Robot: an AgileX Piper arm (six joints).
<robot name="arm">
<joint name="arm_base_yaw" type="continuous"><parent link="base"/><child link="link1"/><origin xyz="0 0 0.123" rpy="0 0 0"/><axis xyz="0 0 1"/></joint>
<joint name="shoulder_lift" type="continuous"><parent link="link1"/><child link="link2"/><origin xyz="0 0 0" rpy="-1.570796 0 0"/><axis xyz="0 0 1"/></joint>
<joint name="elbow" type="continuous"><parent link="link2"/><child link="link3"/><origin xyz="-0.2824 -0.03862 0" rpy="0 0 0"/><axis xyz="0 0 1"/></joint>
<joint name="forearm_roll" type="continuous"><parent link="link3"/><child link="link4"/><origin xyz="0.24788 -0.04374 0" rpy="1.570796 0 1.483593"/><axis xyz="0 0 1"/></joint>
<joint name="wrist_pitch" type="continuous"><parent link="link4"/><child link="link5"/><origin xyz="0 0 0" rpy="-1.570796 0 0"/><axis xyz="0 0 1"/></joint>
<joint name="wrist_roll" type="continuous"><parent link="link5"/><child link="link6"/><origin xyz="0 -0.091 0" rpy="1.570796 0 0"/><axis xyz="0 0 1"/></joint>
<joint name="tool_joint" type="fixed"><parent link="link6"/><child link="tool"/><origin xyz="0 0 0" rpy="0 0 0"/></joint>
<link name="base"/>
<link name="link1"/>
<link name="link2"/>
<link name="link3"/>
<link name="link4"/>
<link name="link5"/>
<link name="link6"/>
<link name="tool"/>
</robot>
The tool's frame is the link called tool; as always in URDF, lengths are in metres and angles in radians. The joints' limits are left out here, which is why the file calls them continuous.
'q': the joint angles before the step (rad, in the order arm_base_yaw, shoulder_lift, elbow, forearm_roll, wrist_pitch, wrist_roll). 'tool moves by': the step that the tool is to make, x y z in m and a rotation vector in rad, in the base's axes. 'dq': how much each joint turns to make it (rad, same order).
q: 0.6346, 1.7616, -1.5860, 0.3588, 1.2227, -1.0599
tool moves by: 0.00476, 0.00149, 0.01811, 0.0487, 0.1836, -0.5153
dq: 0.0000, -0.0007, -0.0663, -0.0200, 0.0000, 0.5739
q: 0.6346, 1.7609, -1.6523, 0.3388, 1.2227, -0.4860
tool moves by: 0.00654, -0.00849, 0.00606, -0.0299, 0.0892, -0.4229
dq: 0.0000, -0.0058, -0.0247, -0.1301, 0.0008, 0.4678
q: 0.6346, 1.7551, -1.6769, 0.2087, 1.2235, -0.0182
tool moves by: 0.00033, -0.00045, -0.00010, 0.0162, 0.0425, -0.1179
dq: 0.0000, 0.0000, 0.0000, -0.0065, 0.0000, 0.1284
